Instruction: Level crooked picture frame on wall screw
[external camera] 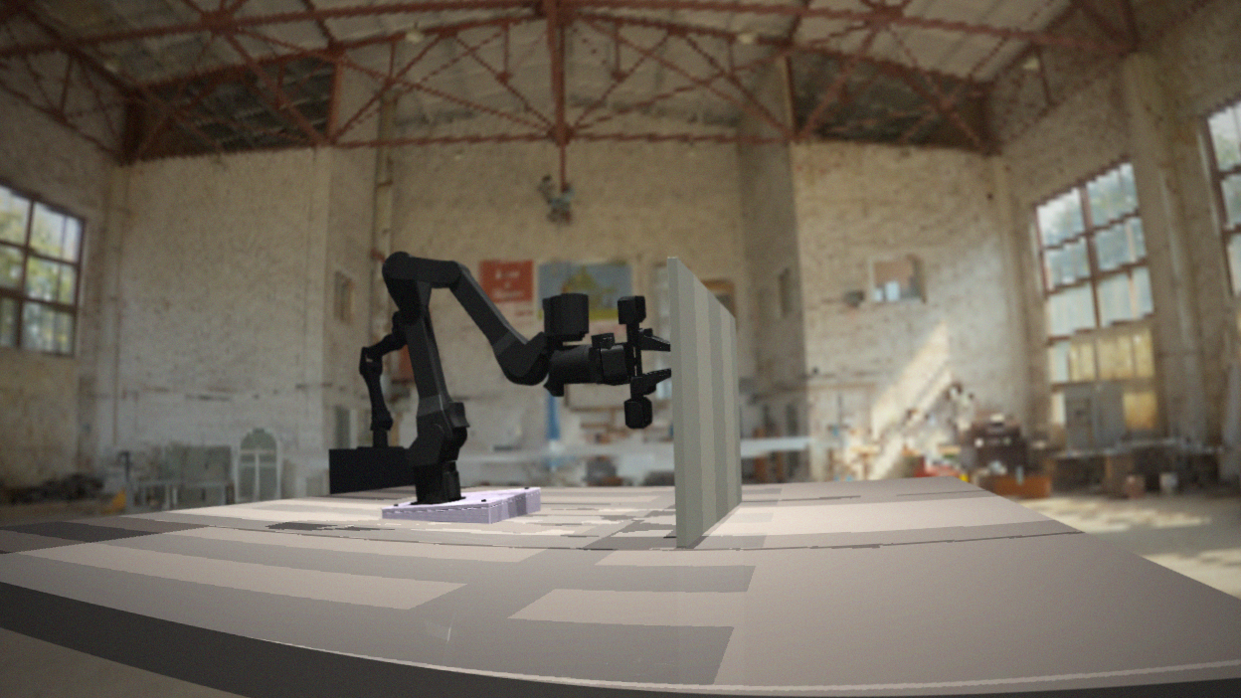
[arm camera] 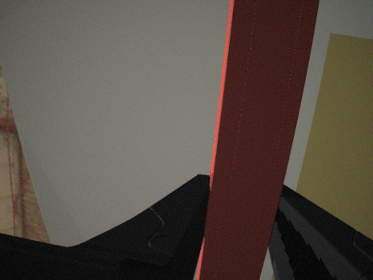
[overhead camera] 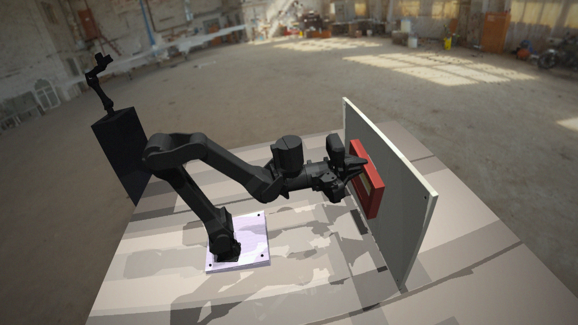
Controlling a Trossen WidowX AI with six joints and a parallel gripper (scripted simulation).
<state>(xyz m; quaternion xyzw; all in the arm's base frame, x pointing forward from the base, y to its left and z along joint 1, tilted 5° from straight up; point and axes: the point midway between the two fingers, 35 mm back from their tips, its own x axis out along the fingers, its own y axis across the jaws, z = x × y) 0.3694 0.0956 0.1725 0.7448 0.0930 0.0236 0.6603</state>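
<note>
Now: the red picture frame 1 cm to the left of my gripper tip and 5 cm below it. Round my gripper tip: wall panel: 2 cm ahead, 1 cm to the left, 7 cm below.
</note>
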